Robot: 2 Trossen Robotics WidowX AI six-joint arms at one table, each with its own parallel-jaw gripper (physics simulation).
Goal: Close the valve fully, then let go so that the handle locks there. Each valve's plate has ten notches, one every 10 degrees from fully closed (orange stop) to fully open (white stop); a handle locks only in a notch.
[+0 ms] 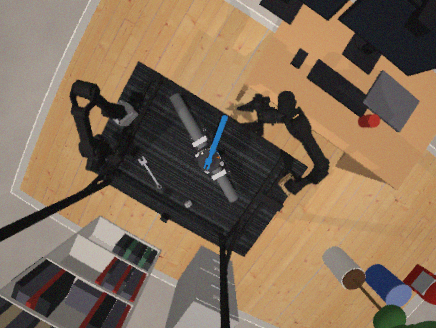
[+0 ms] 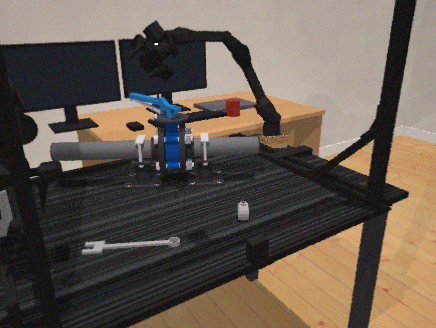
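Seen in the pictures: left gripper, between the fingertips: [image 1: 114,151]; right gripper, between the fingertips: [image 1: 238,116] [image 2: 140,67]; left arm's base, origin of its link: [image 1: 119,112]; right arm's base, origin of its link: [image 1: 289,185] [image 2: 272,135].
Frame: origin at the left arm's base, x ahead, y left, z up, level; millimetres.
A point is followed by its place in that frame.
The blue valve handle [image 1: 217,140] {z 153, x 479, y 284 mm} [image 2: 152,102] {z 144, x 476, y 250 mm} lies oblique to the grey pipe [image 1: 186,117] {z 31, x 284, y 247 mm} [image 2: 100,150] {z 12, x 295, y 213 mm}, its free end toward the back. It sits on the dark notched plate on top of the blue valve body [image 2: 172,145] {z 27, x 512, y 139 mm}. Which notch it is in, and the stops, are too small to tell. My right gripper [image 1: 243,117] {z 237, x 466, y 418 mm} [image 2: 146,64] {z 237, x 466, y 418 mm} is open and empty, beyond the handle's free end at the table's back edge. It hangs above the handle's height, apart from it. My left gripper [image 1: 128,114] is open and empty over the table's left part, far from the valve; its fingers are hard to make out.
A grey wrench [image 1: 150,173] {z -106, x 342, y -170 mm} [image 2: 135,244] {z -106, x 349, y -173 mm} and a small white block [image 1: 188,204] {z -65, x 644, y -127 mm} [image 2: 243,212] {z -83, x 637, y -154 mm} lie in front of the valve. White clamps [image 1: 219,174] {z 39, x 622, y 160 mm} [image 2: 204,145] {z 22, x 611, y 118 mm} hold the pipe. Dark frame posts [image 2: 391,105] {z 187, x 1014, y -212 mm} rise at the table's sides. A wooden desk [image 1: 280,65] [image 2: 295,107] stands behind.
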